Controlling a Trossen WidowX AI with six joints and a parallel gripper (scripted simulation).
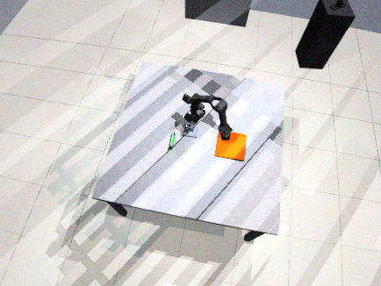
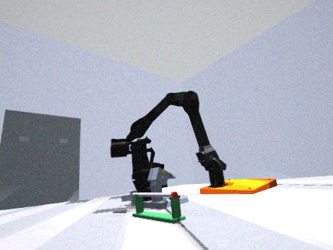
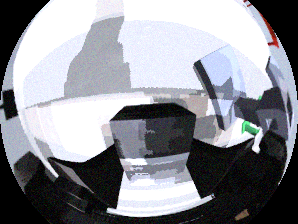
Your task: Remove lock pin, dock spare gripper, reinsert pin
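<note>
Now: the spare gripper 10 mm ahead of my gripper tip, 10 mm to the right of it and 10 mm above it. From my gripper tip the other things lie so: green rack 170 mm ahead, 220 mm to the left, 10 mm above; then grey mount 40 mm ahead, 130 mm to the left, 40 mm above.
</note>
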